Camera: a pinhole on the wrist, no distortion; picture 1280 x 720 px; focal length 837.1 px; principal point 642.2 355.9 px. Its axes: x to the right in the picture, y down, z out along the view. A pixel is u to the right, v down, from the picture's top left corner.
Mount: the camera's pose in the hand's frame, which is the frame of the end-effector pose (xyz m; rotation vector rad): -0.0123 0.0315 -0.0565 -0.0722 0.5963 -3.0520
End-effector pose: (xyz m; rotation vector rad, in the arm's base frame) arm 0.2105 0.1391 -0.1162 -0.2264 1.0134 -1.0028
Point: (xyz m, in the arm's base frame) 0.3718 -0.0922 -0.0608
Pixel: 173 326
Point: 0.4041 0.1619 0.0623
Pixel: 933 30
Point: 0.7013 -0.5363 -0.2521
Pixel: outside the picture
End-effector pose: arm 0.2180 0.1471 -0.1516 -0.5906 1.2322 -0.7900
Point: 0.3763 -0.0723 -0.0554
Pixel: 277 642
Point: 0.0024 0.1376 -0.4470
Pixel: behind the camera
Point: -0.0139 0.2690 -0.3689
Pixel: behind the camera
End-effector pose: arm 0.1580 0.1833 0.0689 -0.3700 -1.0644 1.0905
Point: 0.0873 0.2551 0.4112
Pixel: 73 588
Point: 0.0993 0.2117 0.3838
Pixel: 182 624
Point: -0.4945 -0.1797 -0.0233
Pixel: outside the picture
